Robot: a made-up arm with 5 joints.
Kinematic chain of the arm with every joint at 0, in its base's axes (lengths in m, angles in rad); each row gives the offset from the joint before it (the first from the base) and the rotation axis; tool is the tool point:
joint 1: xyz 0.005 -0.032 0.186 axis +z
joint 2: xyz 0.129 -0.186 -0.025 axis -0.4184 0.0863 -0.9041
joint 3: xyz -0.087 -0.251 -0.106 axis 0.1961 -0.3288 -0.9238
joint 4: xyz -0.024 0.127 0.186 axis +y
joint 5: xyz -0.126 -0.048 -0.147 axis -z
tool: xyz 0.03 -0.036 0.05
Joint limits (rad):
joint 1: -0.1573..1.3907
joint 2: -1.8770..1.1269
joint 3: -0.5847..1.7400
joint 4: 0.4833..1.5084
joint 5: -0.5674..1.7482
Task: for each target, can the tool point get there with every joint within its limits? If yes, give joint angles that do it. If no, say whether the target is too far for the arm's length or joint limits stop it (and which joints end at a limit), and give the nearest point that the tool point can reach.
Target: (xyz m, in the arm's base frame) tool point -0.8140 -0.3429 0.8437
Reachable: no: too far | nearest point -0.2352 -0.2710 0.3860 | short by 0.741 m
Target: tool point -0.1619 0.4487 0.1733
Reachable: no: joint limits stop it (at a limit: joint 1, joint 2, joint 5) | nearest point -0.1000 0.0190 0.2604 | short by 0.443 m
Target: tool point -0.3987 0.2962 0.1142
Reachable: no: joint limits stop it (at a limit: joint 1, joint 2, joint 4, joint 5) | nearest point -0.1554 0.0022 0.2631 | short by 0.410 m
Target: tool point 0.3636 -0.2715 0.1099
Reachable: yes | joints 0.5508 -1.6167 1.4548 0.9370 0.6069
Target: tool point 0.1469 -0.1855 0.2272
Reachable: yes | joints 1.1038 0.2332 1.3820 0.7976 0.6528
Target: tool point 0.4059 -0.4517 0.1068
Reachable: yes | joints 0.1635 -1.5155 -0.0778 1.2231 0.3303
